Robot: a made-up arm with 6 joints.
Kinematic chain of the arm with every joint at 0, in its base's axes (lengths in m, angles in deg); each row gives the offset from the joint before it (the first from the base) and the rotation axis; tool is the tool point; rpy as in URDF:
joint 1: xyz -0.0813 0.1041 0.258 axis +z
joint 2: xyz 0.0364 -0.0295 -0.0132 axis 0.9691 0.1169 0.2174
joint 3: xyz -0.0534 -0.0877 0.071 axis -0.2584 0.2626 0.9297
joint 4: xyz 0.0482 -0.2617 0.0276 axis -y
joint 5: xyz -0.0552 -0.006 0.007 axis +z
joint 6: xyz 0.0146 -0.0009 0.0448 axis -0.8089 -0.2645 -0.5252
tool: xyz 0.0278 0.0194 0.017 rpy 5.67 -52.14 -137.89
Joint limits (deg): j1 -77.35..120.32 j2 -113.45..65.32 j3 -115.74..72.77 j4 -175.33..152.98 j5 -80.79..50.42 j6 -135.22..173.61
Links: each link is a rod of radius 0.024 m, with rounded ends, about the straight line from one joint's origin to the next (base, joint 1, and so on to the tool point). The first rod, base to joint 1, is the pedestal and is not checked.
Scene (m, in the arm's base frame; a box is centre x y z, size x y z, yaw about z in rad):
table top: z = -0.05
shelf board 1: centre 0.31 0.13 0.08 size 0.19 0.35 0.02 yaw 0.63
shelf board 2: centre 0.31 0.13 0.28 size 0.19 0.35 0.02 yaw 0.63
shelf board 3: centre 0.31 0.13 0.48 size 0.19 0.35 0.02 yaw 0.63
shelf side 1: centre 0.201 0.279 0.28 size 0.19 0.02 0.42 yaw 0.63
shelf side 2: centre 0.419 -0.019 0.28 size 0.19 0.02 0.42 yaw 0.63
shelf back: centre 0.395 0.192 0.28 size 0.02 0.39 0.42 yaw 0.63
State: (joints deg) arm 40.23 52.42 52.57 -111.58 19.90 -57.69
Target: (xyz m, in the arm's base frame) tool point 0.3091 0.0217 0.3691
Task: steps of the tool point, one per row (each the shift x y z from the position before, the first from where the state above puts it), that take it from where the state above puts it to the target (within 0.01 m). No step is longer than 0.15 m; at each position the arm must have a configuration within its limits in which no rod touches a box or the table.
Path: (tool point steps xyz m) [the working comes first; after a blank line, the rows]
Joints at the target: 56.81 1.46 8.27 -78.92 -26.43 -70.14
Straight joint move there: touches shelf board 2.

1: 0.0291 -0.1203 -0.0023
2: -0.0205 -0.1295 0.0106
3: -0.0721 -0.1156 0.0229
4: -0.1147 -0.0791 0.0335
5: -0.1387 -0.0262 0.0411
6: 0.0924 0.0041 0.0125
7: 0.0892 0.0259 0.0129
8: 0.0809 0.0464 0.0134
9: 0.0677 0.0646 0.0139
10: 0.0503 0.0788 0.0145
11: 0.0301 0.0886 0.0148

